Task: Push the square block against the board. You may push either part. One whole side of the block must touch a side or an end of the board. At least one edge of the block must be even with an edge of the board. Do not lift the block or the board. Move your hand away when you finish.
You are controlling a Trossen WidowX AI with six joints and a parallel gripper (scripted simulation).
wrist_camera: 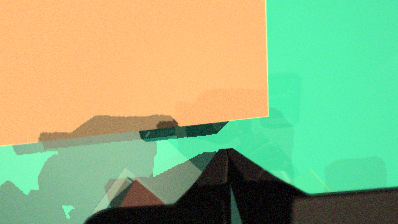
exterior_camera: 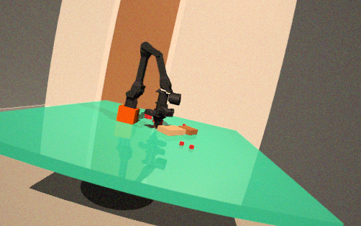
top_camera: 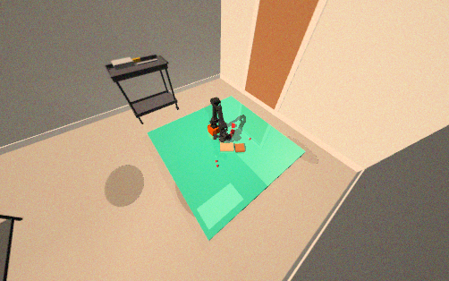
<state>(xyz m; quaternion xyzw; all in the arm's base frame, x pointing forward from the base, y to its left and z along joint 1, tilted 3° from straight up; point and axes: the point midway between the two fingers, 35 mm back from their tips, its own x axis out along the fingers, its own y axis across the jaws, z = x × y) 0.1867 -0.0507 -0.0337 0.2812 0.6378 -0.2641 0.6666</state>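
My gripper tip is 90 mm short of the tan board and 20 mm to the left of it. Round my gripper tip: square block 200 mm ahead, 80 mm to the left.
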